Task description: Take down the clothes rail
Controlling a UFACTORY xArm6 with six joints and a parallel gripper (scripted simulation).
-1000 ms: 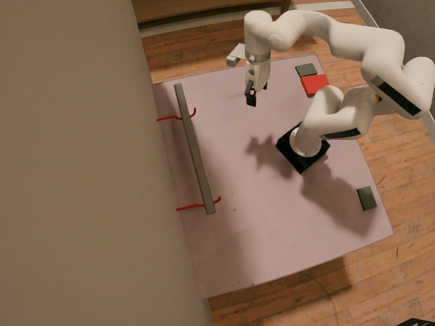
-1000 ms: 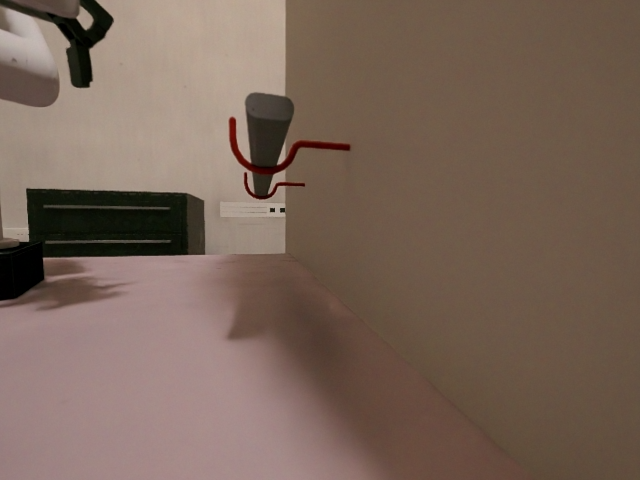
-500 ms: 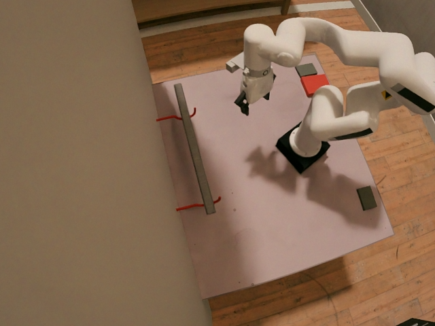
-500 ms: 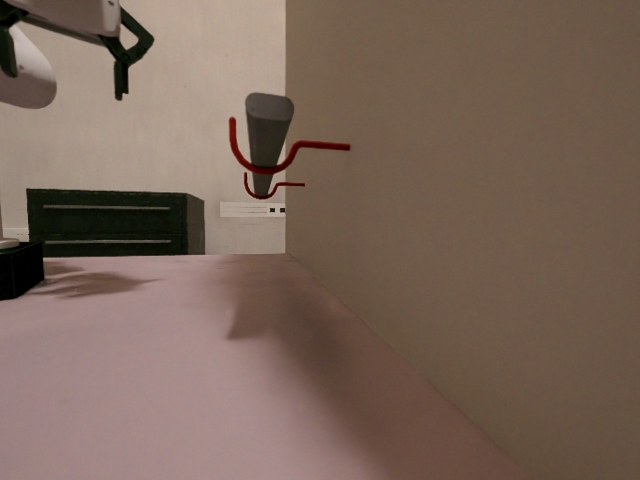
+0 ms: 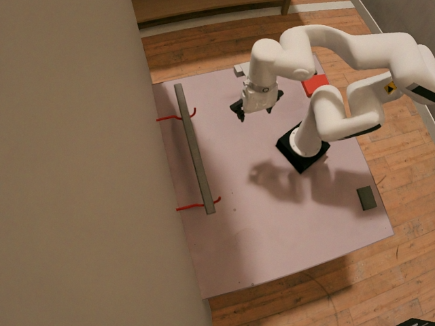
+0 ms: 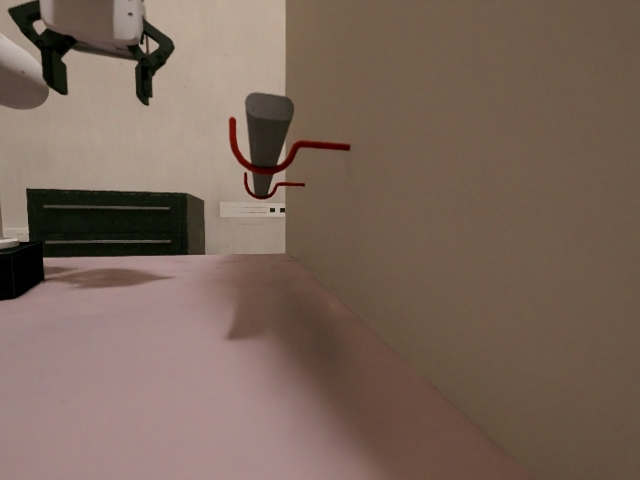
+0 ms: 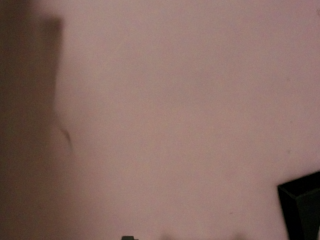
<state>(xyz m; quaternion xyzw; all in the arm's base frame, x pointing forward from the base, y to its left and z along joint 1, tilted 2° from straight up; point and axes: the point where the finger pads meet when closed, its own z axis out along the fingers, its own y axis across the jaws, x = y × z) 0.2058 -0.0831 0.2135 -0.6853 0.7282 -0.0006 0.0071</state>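
My gripper is now 20 cm short of the grey clothes rail, 2 cm to the left of it and 10 cm above it. Round my hand: red block (43 cm behind, 15 cm to the right, 26 cm below); then beige wall (33 cm ahead, 1 cm to the left, 15 cm above).
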